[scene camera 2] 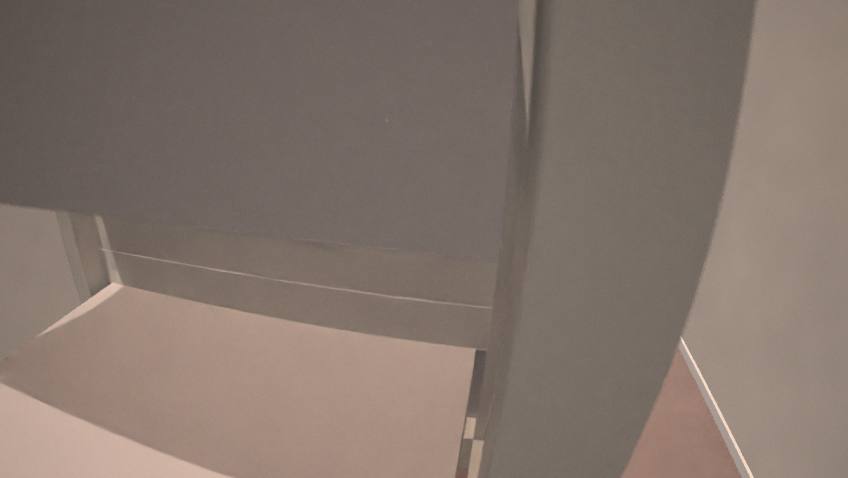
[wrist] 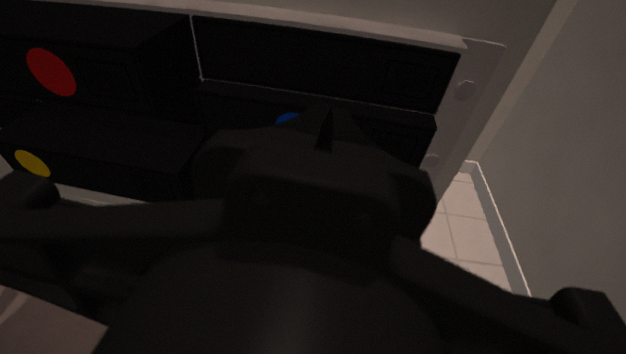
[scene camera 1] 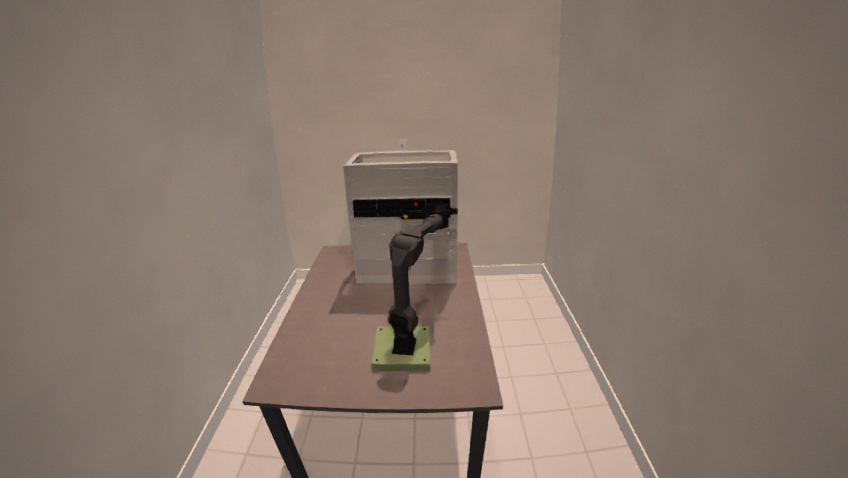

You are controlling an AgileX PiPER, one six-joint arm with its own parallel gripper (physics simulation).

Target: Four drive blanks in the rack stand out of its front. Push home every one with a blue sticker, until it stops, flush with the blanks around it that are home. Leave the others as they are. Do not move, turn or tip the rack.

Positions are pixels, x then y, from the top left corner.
Scene:
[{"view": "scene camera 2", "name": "drive rack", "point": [295,238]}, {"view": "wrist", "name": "gripper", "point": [327,125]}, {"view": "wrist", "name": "drive rack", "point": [421,87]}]

